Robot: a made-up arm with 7 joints. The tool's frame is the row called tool.
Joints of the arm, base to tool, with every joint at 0 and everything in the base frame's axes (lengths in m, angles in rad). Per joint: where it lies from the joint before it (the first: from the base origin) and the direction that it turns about. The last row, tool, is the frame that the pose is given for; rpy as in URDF.
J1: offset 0.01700 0.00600 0.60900 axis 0 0 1
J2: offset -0.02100 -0.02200 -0.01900 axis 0 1 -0.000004
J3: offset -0.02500 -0.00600 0.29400 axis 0 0 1
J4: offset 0.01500 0.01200 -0.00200 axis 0 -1 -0.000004
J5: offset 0.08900 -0.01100 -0.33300 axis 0 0.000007 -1
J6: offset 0.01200 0.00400 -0.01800 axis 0 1 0.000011
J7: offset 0.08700 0.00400 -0.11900 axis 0 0.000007 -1
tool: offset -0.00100 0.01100 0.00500 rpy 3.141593 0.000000 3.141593
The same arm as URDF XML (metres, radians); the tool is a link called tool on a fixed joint. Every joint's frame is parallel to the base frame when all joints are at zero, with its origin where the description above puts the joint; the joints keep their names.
<robot name="arm">
  <joint name="tool_fixed" type="fixed">
    <parent link="link7"/>
    <child link="tool"/>
    <origin xyz="-0.001 0.011 0.005" rpy="-3.1416 0 -3.1416"/>
  </joint>
  <joint name="J7" type="continuous">
    <parent link="link6"/>
    <child link="link7"/>
    <origin xyz="0.087 0.004 -0.119" rpy="0 0 0"/>
    <axis xyz="0 0 -1"/>
  </joint>
  <joint name="J6" type="continuous">
    <parent link="link5"/>
    <child link="link6"/>
    <origin xyz="0.012 0.004 -0.018" rpy="0 0 0"/>
    <axis xyz="0 1 0"/>
  </joint>
  <joint name="J5" type="continuous">
    <parent link="link4"/>
    <child link="link5"/>
    <origin xyz="0.089 -0.011 -0.333" rpy="0 0 0"/>
    <axis xyz="0 0 -1"/>
  </joint>
  <joint name="J4" type="continuous">
    <parent link="link3"/>
    <child link="link4"/>
    <origin xyz="0.015 0.012 -0.002" rpy="0 0 0"/>
    <axis xyz="0 -1 0"/>
  </joint>
  <joint name="J3" type="continuous">
    <parent link="link2"/>
    <child link="link3"/>
    <origin xyz="-0.025 -0.006 0.294" rpy="0 0 0"/>
    <axis xyz="0 0 1"/>
  </joint>
  <joint name="J2" type="continuous">
    <parent link="link1"/>
    <child link="link2"/>
    <origin xyz="-0.021 -0.022 -0.019" rpy="0 0 0"/>
    <axis xyz="0 1 0"/>
  </joint>
  <joint name="J1" type="continuous">
    <parent link="base"/>
    <child link="link1"/>
    <origin xyz="0.017 0.006 0.609" rpy="0 0 0"/>
    <axis xyz="0 0 1"/>
  </joint>
  <link name="base"/>
  <link name="link1"/>
  <link name="link2"/>
  <link name="link3"/>
  <link name="link4"/>
  <link name="link5"/>
  <link name="link6"/>
  <link name="link7"/>
  <link name="tool"/>
</robot>

